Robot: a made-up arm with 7 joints. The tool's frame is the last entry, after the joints. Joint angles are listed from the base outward. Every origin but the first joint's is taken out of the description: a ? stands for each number. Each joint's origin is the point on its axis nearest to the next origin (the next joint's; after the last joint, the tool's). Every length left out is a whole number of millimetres.
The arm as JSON. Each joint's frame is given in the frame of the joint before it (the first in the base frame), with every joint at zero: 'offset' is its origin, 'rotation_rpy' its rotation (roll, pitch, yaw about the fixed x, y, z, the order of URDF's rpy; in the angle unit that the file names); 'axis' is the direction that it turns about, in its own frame. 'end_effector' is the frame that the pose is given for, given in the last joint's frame.
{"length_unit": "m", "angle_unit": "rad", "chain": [
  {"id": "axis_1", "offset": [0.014, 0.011, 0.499], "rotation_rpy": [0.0, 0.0, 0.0], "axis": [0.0, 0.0, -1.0]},
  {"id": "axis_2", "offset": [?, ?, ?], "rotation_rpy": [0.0, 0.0, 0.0], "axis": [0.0, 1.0, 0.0]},
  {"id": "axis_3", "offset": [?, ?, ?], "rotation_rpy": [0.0, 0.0, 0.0], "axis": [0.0, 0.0, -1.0]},
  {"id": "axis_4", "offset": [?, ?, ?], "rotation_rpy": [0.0, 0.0, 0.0], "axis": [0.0, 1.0, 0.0]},
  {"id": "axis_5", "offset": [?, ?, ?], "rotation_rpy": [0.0, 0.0, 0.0], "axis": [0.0, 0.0, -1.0]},
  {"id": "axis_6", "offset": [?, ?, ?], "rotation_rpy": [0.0, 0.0, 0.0], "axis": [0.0, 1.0, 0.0]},
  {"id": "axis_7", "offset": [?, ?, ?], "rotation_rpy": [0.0, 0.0, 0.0], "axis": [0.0, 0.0, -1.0]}
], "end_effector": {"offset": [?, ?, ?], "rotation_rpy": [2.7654, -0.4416, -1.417]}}
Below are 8 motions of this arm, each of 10 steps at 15 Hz.
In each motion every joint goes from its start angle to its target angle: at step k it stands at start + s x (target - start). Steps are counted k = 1, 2, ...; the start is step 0. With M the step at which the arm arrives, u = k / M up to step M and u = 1 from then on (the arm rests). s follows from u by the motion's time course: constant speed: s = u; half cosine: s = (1 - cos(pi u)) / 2; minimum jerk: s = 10 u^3 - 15 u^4 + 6 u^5.
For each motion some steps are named. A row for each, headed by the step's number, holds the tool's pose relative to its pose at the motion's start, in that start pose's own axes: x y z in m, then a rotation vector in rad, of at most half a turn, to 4 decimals.
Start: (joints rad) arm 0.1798 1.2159 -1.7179 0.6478 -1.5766 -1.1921 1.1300
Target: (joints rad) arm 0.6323 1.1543 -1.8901 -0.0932 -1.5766 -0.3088 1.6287
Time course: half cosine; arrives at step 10
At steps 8, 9, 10:
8: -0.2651 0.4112 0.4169 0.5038 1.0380 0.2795
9: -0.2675 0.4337 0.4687 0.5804 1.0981 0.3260
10: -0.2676 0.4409 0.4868 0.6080 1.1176 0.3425

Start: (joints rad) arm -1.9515 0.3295 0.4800 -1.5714 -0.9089 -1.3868 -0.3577
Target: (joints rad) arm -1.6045 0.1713 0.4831 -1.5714 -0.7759 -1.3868 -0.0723
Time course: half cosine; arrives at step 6
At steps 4, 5, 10:
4: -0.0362 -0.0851 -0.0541 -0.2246 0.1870 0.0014
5: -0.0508 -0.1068 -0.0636 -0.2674 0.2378 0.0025
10: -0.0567 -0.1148 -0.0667 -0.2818 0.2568 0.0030

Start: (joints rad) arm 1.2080 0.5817 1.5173 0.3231 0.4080 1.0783 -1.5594
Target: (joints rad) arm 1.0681 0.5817 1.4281 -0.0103 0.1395 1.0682 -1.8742
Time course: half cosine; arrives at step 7
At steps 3, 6, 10:
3: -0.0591 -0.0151 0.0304 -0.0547 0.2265 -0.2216
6: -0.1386 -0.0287 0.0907 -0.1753 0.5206 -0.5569
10: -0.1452 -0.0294 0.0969 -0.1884 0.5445 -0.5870

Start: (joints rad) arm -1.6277 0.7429 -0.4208 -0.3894 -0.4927 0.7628 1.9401
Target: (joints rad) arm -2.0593 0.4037 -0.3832 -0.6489 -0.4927 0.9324 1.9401
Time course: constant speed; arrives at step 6
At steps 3, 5, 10:
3: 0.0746 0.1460 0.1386 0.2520 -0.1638 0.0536
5: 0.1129 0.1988 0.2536 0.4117 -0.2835 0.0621
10: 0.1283 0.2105 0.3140 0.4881 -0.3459 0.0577

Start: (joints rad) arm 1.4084 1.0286 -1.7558 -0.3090 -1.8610 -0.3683 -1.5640
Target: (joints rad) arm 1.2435 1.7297 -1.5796 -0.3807 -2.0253 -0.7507 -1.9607
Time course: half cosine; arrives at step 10
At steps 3, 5, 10:
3: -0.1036 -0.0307 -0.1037 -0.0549 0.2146 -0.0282
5: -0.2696 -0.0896 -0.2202 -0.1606 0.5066 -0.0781
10: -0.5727 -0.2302 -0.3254 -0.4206 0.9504 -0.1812

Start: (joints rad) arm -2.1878 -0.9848 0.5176 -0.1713 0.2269 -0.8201 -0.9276
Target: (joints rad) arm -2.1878 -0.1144 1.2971 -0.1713 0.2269 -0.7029 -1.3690
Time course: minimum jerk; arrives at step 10
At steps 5, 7, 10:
5: -0.1564 -0.4188 0.0688 -0.4258 0.1058 -0.5031
7: -0.3617 -0.6393 0.1620 -0.6923 0.1908 -0.8543
10: -0.4839 -0.7172 0.2170 -0.8165 0.2375 -1.0235

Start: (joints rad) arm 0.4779 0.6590 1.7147 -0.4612 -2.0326 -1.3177 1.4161
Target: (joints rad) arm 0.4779 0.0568 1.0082 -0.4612 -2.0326 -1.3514 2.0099
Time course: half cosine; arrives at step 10
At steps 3, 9, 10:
3: 0.0902 0.0790 -0.0565 -0.0264 -0.1740 -0.0402
9: 0.4629 0.3621 -0.1110 -0.1873 -0.6331 -0.3314
10: 0.4748 0.3702 -0.1089 -0.1931 -0.6416 -0.3435

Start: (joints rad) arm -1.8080 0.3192 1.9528 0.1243 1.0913 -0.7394 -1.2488
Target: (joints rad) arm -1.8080 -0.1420 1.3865 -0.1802 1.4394 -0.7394 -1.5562
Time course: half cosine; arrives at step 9
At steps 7, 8, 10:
7: 0.1150 -0.0270 0.4041 0.4013 -0.3059 -0.1384
8: 0.1163 -0.0336 0.4509 0.4410 -0.3452 -0.1446
10: 0.1162 -0.0360 0.4673 0.4548 -0.3593 -0.1465

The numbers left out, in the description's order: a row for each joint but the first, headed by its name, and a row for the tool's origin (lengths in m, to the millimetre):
axis_2: -0.006 -0.047 0.0
axis_3: 0.021 0.0 0.508
axis_4: -0.025 -0.001 0.0
axis_5: 0.01 0.0 0.344
axis_6: -0.007 -0.034 0.0
axis_7: 0.016 0.0 0.139
tool: -0.022 0.008 0.0

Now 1 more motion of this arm.
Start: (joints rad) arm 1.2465 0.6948 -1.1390 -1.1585 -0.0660 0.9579 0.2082
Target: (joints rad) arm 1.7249 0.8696 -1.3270 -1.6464 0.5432 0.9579 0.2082
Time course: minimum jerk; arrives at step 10
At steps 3, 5, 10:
3: 0.0104 0.0368 0.0669 0.0558 -0.1652 0.0790
5: 0.0020 0.1038 0.2161 0.1948 -0.5084 0.2217
10: -0.0820 0.1591 0.4439 0.4688 -1.0093 0.3707

